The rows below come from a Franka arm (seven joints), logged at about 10 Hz.
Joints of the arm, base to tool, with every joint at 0 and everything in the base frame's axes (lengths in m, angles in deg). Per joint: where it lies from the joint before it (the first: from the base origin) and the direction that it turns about. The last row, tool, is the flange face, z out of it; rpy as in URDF.
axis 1: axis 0 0 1 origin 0 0 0.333
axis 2: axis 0 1 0 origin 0 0 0
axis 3: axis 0 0 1 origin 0 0 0.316
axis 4: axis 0 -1 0 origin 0.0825 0 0
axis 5: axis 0 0 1 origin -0.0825 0 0.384
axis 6: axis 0 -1 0 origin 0 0 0
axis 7: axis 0 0 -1 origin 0.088 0 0
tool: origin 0 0 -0.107 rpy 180 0 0
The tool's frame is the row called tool.
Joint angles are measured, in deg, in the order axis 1, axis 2, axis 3, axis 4, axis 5, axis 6, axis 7. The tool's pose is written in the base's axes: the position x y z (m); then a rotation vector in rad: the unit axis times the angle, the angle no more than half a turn. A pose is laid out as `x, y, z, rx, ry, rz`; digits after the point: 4 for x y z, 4 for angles.
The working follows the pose.
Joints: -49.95 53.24 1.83 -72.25 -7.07 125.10 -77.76
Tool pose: 0.4931, -0.5658, 0.1930, 2.9829, 0.8834, -0.1084
Where each joint sits with the arm in this pose, in the base's axes (m; each line is computed from the numbers above, not from the rounded line before):
axis 1: 0.0000 0.0000 0.3330
axis 2: 0.0000 0.0000 0.3330
axis 3: 0.1629 -0.1938 0.5221
axis 4: 0.1967 -0.2299 0.4561
axis 5: 0.4369 -0.4988 0.3004
axis 6: 0.4369 -0.4988 0.3004
axis 7: 0.4994 -0.5608 0.2997
the tool: 0.4931 -0.5658 0.1930

